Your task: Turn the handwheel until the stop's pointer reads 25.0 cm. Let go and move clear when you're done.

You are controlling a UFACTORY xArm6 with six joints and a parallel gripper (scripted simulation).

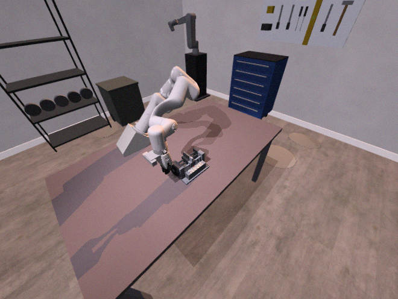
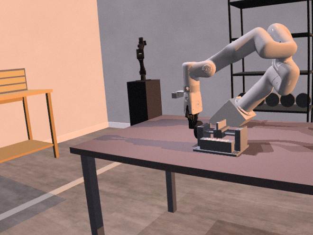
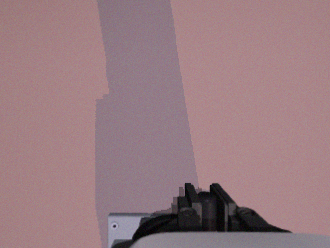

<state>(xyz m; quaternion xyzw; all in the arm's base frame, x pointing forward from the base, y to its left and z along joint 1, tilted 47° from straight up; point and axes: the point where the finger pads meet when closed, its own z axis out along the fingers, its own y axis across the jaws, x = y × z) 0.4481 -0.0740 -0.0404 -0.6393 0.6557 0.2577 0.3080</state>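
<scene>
My gripper is now 15 cm to the right of the sliding stop block and 3 cm short of it. From my hand the other things lie so: black handwheel (2 cm to the left, 1 cm below, 1 cm ahead).
</scene>
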